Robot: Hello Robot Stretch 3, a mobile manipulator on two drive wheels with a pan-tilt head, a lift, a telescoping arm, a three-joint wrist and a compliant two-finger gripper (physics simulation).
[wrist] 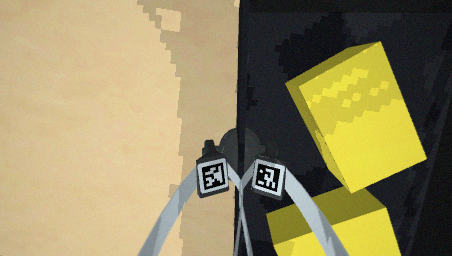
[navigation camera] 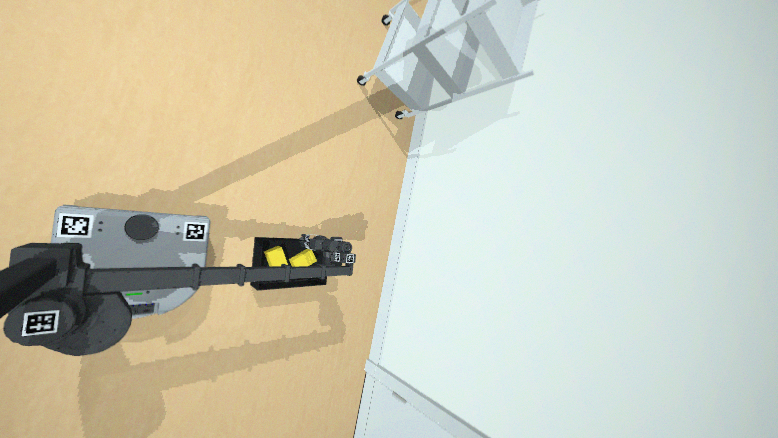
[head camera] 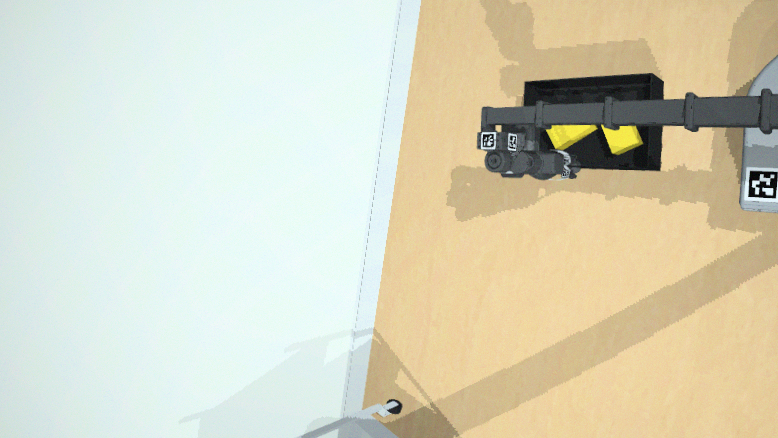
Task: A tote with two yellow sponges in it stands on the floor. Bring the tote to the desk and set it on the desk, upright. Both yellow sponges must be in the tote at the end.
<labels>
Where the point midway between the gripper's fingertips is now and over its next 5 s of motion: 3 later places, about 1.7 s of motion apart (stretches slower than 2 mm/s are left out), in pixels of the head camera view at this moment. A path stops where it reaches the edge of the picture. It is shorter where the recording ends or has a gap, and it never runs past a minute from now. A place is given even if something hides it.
My gripper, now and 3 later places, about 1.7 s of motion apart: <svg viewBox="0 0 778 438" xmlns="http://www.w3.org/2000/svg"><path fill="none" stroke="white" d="M575 166L563 166L553 165L598 183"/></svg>
</labels>
